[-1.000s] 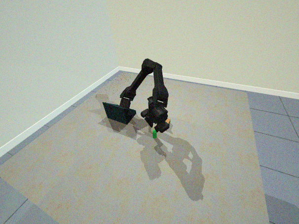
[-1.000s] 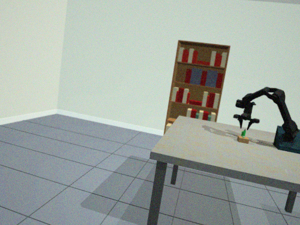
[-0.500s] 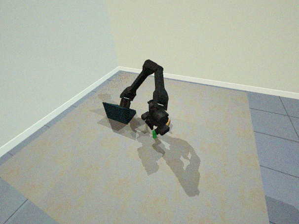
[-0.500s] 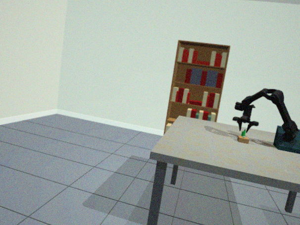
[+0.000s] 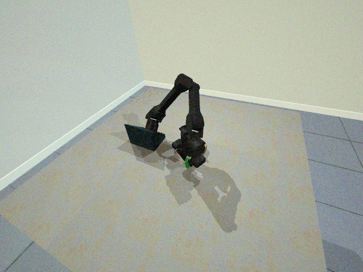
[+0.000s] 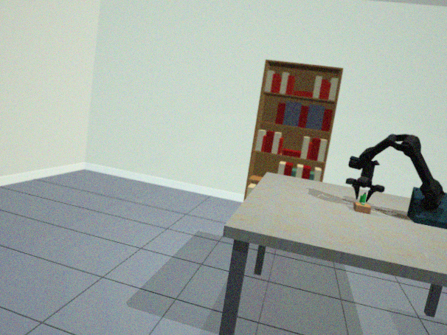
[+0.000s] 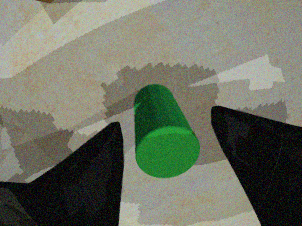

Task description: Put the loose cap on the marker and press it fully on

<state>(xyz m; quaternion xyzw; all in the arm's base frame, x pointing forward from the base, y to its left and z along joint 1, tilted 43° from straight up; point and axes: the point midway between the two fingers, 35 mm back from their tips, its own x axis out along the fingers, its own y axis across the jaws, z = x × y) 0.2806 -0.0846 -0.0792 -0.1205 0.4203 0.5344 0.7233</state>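
My gripper tip is right at the green cap. From my gripper tip the other things lie so: marker (12 cm to the left, 4 cm above, 2 cm ahead); block (12 cm to the left, 2 cm ahead, 1 cm below).
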